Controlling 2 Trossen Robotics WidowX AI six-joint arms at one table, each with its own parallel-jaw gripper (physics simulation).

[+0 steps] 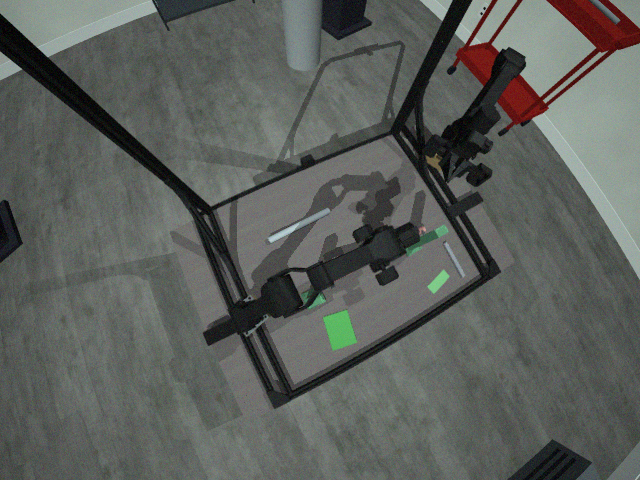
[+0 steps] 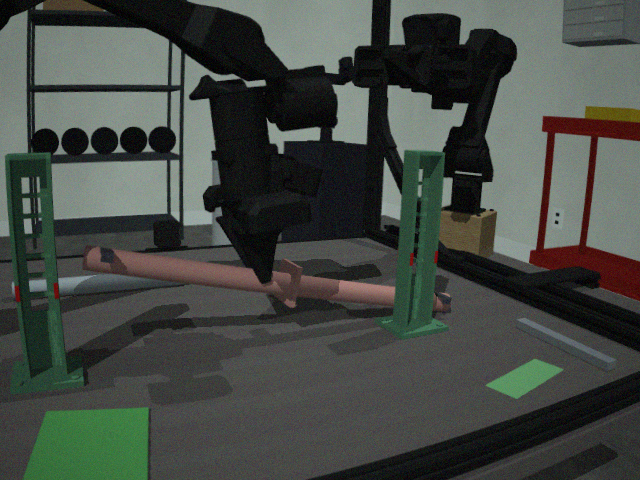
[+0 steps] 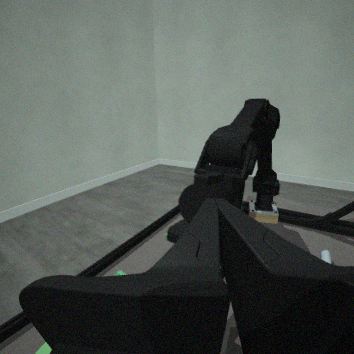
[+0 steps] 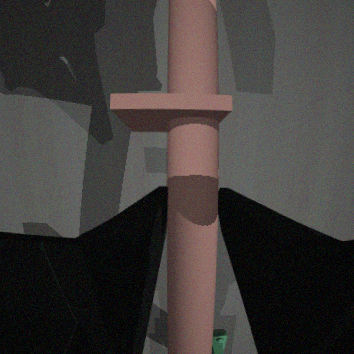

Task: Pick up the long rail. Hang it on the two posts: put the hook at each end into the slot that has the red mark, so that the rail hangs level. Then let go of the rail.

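Places are measured from the left arm's base along level axes (x ahead, y left, z up), in centimetres.
Pixels of known places: left gripper, fingertip midpoint: (image 1: 447,181) (image 2: 385,55) (image 3: 213,206); right gripper, fingertip midpoint: (image 2: 261,279) (image 4: 192,195); left arm's base, link origin: (image 2: 465,210); right arm's base, link origin: (image 1: 248,315) (image 3: 262,206).
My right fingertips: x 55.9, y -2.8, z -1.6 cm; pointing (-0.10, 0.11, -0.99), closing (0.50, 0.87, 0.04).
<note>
Ahead of a thing's pixels: the offset from my right fingertips to its top centre. "spot": to the spot under its first point.
The long pink rail (image 2: 190,272) (image 4: 192,253) has a cross tab {spot: dx -2.2, dy +2.5, dz -0.3 cm} (image 2: 291,282) (image 4: 147,103) near its middle. My right gripper (image 2: 263,278) (image 4: 192,195) is shut on the rail beside the tab and holds it low over the table, its right end slightly lower. That end {spot: dx -19.7, dy +13.9, dz -4.6 cm} (image 2: 444,301) (image 1: 422,230) sits behind the foot of a green post {dx -14.7, dy +11.8, dz +14.5 cm} (image 2: 420,229) (image 1: 432,236), well below the red marks {spot: dx -12.4, dy +12.1, dz +2.1 cm} (image 2: 411,259). The second green post (image 1: 314,298) is mostly hidden under my right arm. My left gripper (image 3: 213,206) (image 1: 450,171) is shut and empty, folded back at the table's far corner.
Two grey bars {dx +2.9, dy -28.0, dz -4.6 cm} (image 1: 299,225) {dx -19.8, dy +29.8, dz -6.1 cm} (image 1: 453,258) lie on the table. Flat green patches {dx +26.2, dy +4.9, dz -6.8 cm} (image 1: 339,330) {dx -8.8, dy +28.2, dz -7.1 cm} (image 1: 438,281) (image 2: 523,378) mark the table top. A black frame (image 1: 385,340) edges the table. A red cart (image 1: 485,59) stands beyond it.
</note>
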